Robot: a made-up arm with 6 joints.
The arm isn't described. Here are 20 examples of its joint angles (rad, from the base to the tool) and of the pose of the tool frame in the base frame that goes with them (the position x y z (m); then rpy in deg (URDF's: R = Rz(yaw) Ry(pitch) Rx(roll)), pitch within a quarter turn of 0, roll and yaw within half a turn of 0).
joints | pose
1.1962 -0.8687 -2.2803 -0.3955 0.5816 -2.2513 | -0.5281 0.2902 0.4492 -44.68 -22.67 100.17
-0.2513 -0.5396 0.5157 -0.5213 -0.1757 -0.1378 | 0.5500 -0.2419 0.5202 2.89 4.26 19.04
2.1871 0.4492 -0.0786 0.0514 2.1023 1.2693 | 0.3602 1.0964 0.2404 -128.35 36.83 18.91
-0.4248 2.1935 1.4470 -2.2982 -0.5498 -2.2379 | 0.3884 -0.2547 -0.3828 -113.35 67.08 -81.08
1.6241 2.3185 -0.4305 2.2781 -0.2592 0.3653 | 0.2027 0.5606 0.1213 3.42 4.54 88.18
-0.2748 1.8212 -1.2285 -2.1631 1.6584 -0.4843 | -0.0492 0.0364 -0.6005 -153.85 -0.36 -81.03
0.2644 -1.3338 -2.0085 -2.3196 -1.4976 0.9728 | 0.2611 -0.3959 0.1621 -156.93 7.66 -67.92
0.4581 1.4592 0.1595 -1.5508 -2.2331 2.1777 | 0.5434 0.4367 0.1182 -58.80 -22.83 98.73
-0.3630 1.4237 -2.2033 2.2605 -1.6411 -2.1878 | -0.3766 -0.1245 0.0600 16.52 -29.54 136.35
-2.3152 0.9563 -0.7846 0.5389 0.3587 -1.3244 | -0.6487 -0.1116 0.3467 57.42 0.30 -88.60
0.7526 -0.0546 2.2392 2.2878 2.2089 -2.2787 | -0.5167 -0.2048 -0.4831 16.27 69.18 159.37
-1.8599 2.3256 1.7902 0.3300 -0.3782 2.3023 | -0.4077 -0.4987 -0.4702 164.60 18.81 -88.56
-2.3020 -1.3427 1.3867 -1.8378 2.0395 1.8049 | -0.9369 -0.3120 -0.5336 163.87 19.57 135.86
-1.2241 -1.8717 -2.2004 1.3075 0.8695 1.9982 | 0.8063 -0.2823 0.2325 -3.21 26.91 6.03
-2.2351 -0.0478 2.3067 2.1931 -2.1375 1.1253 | 0.0307 0.1618 0.4151 -66.74 -33.73 108.89
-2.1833 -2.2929 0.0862 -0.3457 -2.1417 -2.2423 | -0.6116 -0.3648 -0.0474 72.26 33.70 162.85
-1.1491 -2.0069 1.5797 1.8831 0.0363 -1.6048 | -0.3409 -0.0870 0.2331 83.35 -25.48 -136.01
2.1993 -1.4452 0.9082 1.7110 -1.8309 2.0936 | -0.6675 0.2600 0.0892 -19.65 -13.48 -165.73
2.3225 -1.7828 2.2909 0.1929 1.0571 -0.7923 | -0.1176 -0.3665 -0.2235 135.10 -16.04 -0.69
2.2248 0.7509 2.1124 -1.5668 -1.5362 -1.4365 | 0.1346 0.3254 0.3591 -154.44 -50.65 47.36
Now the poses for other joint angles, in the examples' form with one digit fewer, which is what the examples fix.
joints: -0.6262 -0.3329 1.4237 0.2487 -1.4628 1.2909
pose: 0.529 -0.449 0.255 60.9 -30.5 -31.1
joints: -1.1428 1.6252 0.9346 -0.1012 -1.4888 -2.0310
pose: -0.010 -0.144 0.133 -165.0 -33.0 92.0
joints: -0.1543 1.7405 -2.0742 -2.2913 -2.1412 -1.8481
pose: -0.236 -0.444 -0.422 -61.7 3.2 -127.3
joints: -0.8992 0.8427 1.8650 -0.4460 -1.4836 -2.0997
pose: -0.138 -0.051 0.002 -133.1 17.5 138.1
